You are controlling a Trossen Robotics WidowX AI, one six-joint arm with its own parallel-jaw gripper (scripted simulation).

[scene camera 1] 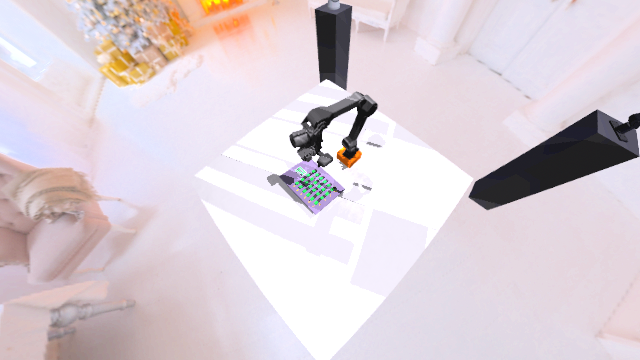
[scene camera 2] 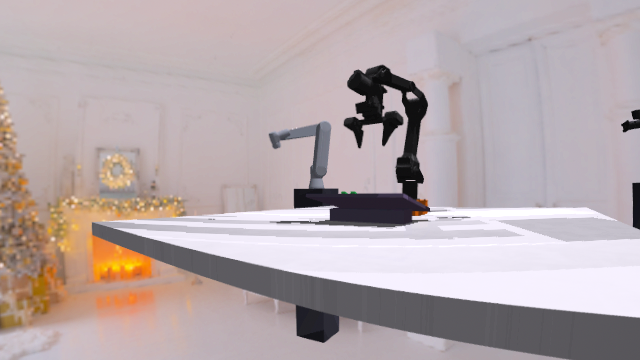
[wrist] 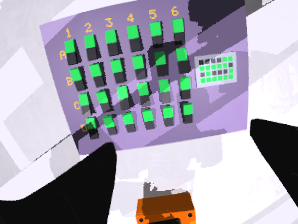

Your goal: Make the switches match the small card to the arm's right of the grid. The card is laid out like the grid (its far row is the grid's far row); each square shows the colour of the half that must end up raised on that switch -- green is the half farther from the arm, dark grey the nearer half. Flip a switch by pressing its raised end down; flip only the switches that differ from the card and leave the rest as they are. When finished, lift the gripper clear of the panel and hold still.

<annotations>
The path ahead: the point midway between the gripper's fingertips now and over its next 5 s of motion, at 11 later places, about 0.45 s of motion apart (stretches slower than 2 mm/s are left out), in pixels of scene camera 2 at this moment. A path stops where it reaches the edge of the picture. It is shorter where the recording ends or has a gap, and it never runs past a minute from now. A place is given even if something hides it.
My gripper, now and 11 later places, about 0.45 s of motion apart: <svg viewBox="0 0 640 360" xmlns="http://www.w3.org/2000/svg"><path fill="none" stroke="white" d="M371 147L400 170L413 187L413 192L412 195L412 199L412 200L412 200L412 201L412 202L412 191L394 177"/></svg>
</annotations>
